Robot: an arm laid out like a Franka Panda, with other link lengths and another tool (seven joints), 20 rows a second.
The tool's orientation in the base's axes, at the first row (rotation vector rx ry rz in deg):
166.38, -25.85, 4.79
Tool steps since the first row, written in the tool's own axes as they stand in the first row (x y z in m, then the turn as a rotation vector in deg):
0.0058, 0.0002, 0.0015, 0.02, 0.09, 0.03
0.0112, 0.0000, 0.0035, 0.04, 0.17, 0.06
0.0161, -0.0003, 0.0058, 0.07, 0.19, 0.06
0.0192, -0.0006, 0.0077, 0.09, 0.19, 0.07
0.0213, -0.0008, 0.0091, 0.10, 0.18, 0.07
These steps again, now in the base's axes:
0.0055, -0.0022, -0.0009, -0.01, -0.10, -0.01
0.0107, -0.0040, -0.0025, -0.01, -0.18, -0.02
0.0156, -0.0057, -0.0043, 0.01, -0.21, -0.02
0.0186, -0.0067, -0.0060, 0.03, -0.22, -0.02
0.0207, -0.0074, -0.0072, 0.04, -0.21, -0.03

